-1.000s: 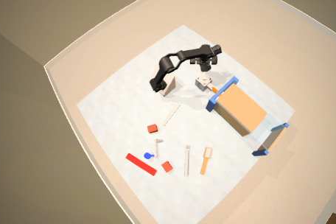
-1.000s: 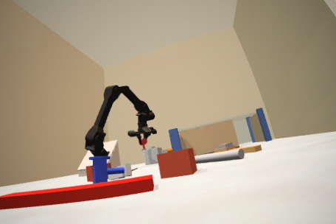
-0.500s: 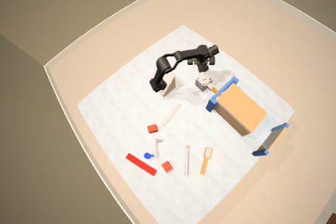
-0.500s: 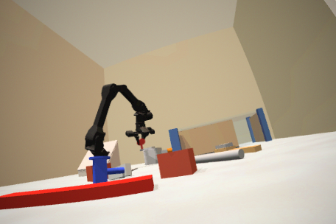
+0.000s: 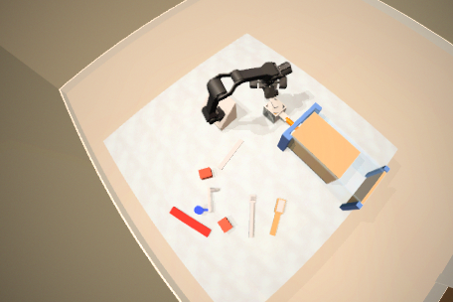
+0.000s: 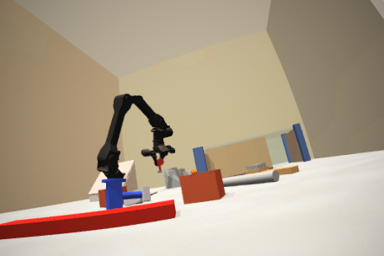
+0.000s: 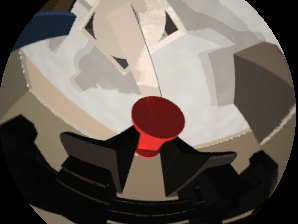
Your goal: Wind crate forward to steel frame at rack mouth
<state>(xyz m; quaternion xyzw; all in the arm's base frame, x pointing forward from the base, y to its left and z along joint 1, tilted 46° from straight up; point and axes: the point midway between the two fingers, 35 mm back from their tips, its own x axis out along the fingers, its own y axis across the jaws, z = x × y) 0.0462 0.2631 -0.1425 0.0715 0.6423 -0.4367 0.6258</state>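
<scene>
The winch handle is 50 mm ahead of my gripper tip, 20 mm to the right of it and 30 mm below it. From my gripper tip the other things lie so: grey winch: 90 mm ahead, 40 mm to the right, 100 mm below; then red knob: 10 mm ahead, 10 mm to the right; then blue frame post: 270 mm ahead, 10 mm to the right, 30 mm below.
</scene>
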